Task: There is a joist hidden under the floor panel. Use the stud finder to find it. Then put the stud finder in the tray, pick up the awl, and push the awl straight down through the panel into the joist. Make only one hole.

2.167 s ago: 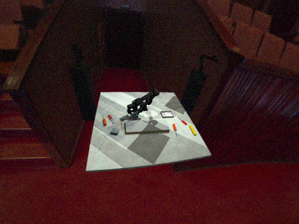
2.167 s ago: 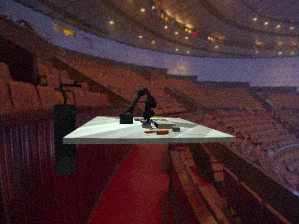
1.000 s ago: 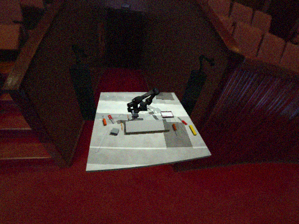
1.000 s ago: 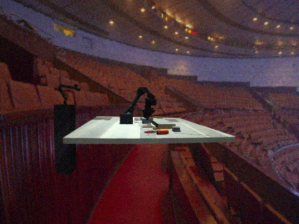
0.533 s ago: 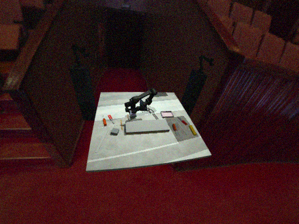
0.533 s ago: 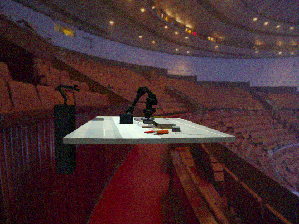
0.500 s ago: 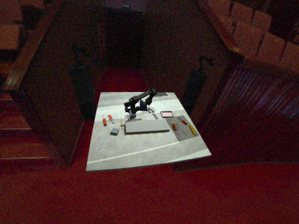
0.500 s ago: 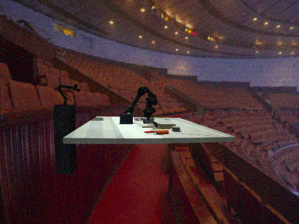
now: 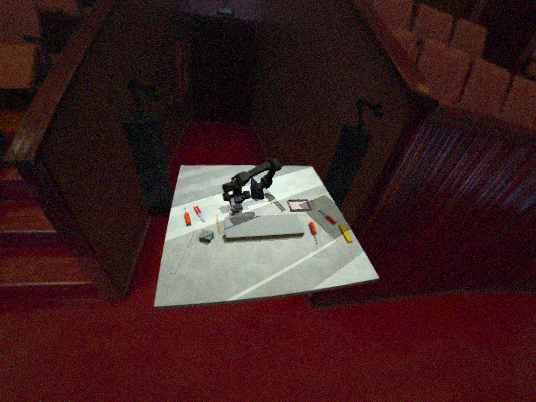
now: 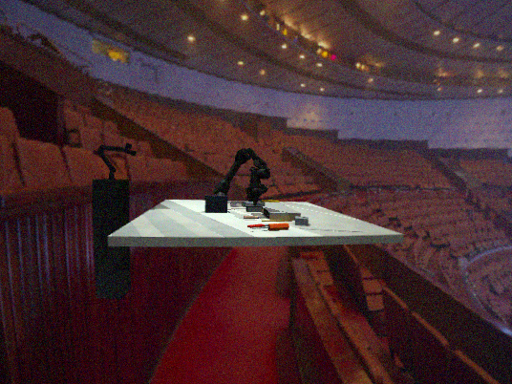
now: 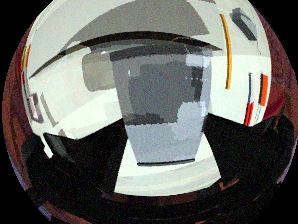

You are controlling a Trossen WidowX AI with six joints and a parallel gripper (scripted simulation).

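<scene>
Right now my gripper tip is 3 cm above the stud finder and 2 cm short of it. From my gripper tip the other things lie so: tray (50 cm to the left, 8 cm behind, 6 cm below); thin orange tool (13 cm ahead, 12 cm to the right, 7 cm below); grey block (25 cm ahead, 18 cm to the right, 5 cm below).
</scene>
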